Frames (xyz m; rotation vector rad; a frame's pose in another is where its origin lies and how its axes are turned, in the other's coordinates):
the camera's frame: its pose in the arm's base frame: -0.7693 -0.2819 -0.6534 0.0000 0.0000 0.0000
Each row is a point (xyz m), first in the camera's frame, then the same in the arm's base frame.
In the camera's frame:
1: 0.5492 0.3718 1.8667
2: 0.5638 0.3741 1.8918
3: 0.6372 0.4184 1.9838
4: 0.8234 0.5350 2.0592
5: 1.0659 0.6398 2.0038
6: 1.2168 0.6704 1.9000
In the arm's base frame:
1: -0.2201 0.0899 1.2133
2: -0.2055 0.0922 1.2384
3: -0.1321 0.1365 1.3304
4: 0.0541 0.2531 1.4058
5: 0.2966 0.3579 1.3504
6: 0.4475 0.3885 1.2466

